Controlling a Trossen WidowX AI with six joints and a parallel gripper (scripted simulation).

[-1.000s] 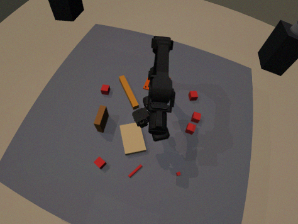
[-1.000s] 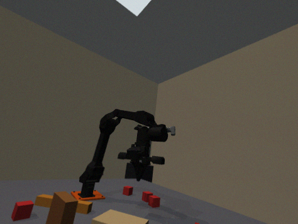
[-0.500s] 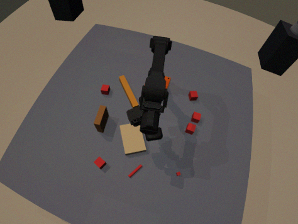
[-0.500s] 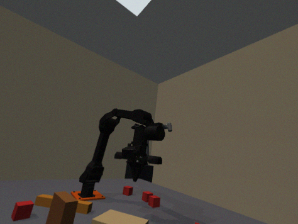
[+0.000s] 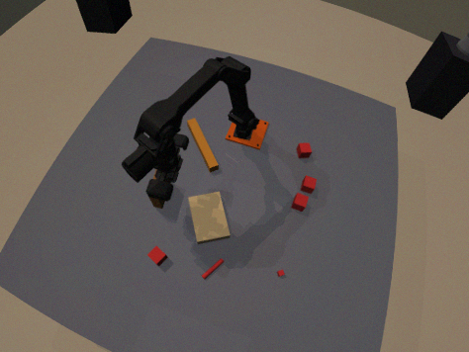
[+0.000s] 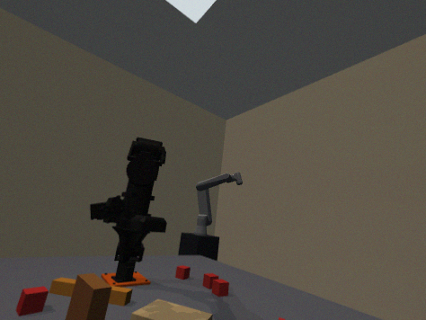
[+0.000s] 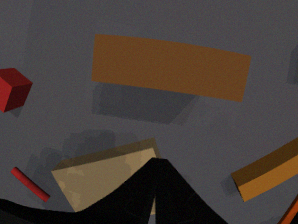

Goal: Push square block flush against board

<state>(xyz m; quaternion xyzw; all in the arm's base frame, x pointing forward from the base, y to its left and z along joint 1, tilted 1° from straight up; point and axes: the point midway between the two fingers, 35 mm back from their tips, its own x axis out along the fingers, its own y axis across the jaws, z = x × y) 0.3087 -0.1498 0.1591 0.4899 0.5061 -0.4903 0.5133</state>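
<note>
The brown square block is 50 mm to the right of my gripper tip and 80 mm below it. The rest, counted from my gripper tip: tan square block 40 mm ahead, 120 mm to the left, 110 mm below; orange board 210 mm behind, 20 mm to the left, 110 mm below; thin red stick 200 mm ahead, 170 mm to the left, 120 mm below.
</note>
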